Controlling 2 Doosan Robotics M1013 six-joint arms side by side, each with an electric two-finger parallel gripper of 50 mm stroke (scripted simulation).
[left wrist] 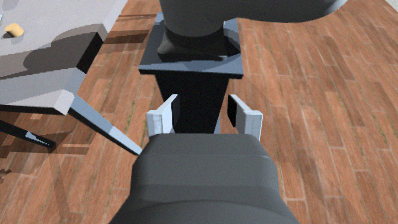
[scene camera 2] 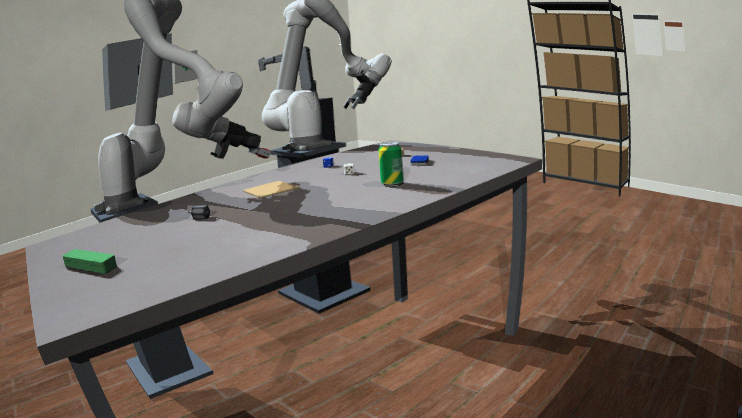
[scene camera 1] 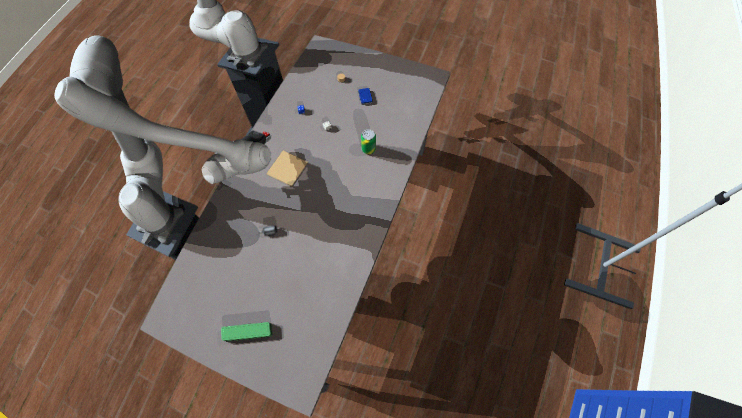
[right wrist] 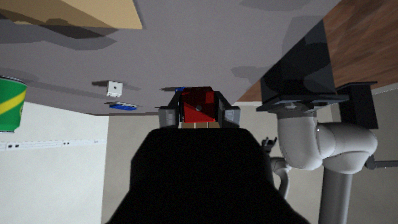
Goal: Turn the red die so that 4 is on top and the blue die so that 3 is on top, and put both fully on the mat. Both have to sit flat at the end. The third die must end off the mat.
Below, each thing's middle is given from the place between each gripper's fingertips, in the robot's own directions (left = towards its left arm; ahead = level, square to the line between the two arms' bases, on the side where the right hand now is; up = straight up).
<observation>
Right now my right hand is 120 mm short of the tan mat (scene camera 1: pixel 287 167), 100 mm above it and 80 mm to the left of it.
Right now my left hand is 98 cm to the left of the tan mat, 49 cm short of it and 16 cm above it.
</observation>
